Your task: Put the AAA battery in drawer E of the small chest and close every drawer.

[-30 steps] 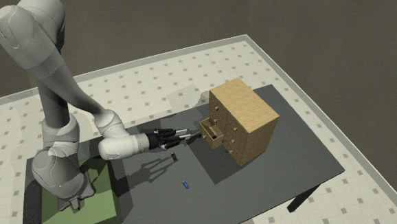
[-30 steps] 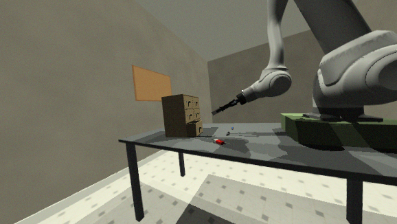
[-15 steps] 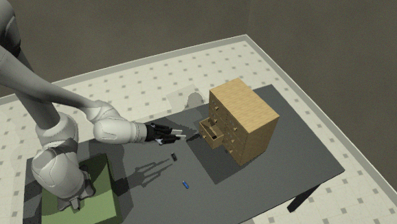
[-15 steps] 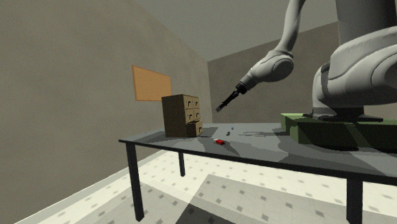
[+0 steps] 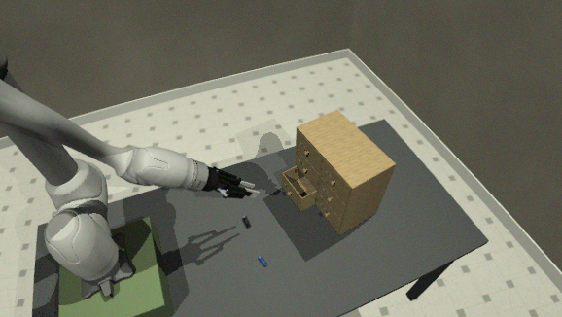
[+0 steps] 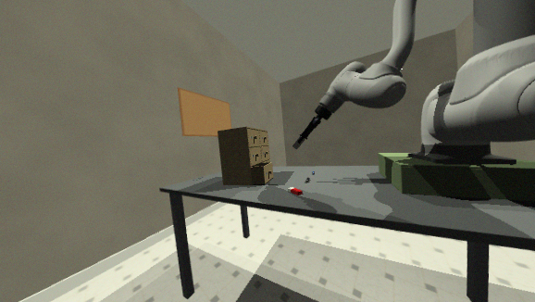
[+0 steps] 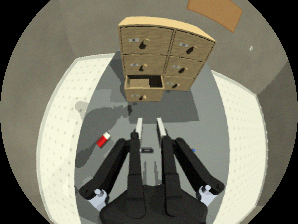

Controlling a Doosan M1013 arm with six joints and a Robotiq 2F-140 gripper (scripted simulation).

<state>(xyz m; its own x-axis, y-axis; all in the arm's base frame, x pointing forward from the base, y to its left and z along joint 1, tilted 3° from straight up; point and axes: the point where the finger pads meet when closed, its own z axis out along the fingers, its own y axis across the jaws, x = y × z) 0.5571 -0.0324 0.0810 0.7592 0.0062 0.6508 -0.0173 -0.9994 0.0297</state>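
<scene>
My gripper is now 200 mm above the AAA battery, 180 mm to the left of it and 50 mm past it. The rest, counted from my hand: red-and-white object 200 mm below, 160 mm to the left, 10 mm ahead; dark cylinder 200 mm below, 30 mm behind.
</scene>
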